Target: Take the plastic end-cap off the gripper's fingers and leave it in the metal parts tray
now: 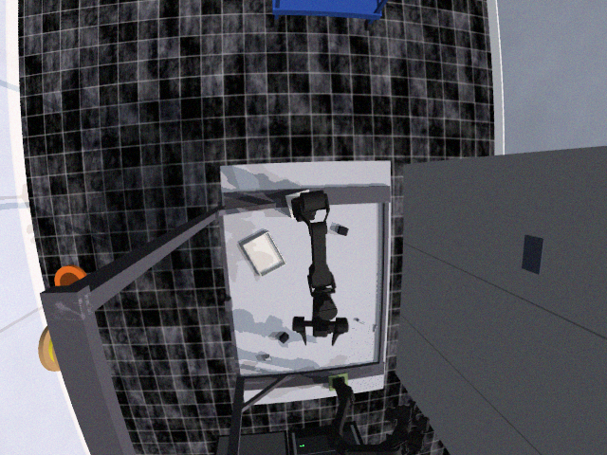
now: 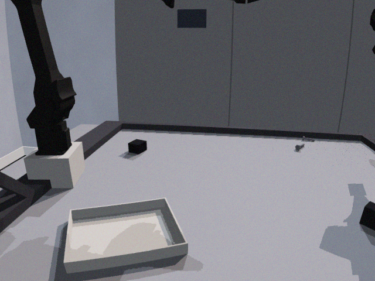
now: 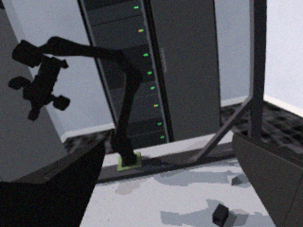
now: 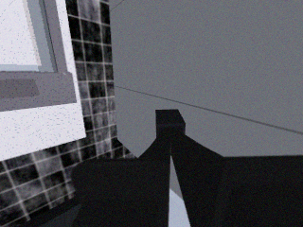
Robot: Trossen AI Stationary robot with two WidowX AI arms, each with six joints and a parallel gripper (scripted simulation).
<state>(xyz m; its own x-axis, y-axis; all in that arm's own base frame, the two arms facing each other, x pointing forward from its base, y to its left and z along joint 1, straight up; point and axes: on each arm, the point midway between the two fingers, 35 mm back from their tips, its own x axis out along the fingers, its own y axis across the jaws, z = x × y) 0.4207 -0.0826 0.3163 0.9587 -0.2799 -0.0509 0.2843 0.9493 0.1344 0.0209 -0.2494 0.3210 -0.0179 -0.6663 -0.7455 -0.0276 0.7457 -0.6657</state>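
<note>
My left hand is 53 cm to the left of the black plastic end-cap, 34 cm short of it and 6 cm above it. Round my left hand: metal part (38 cm below, 23 cm ahead, 21 cm to the right); then metal parts tray (38 cm below, 24 cm to the left, 13 cm behind).
</note>
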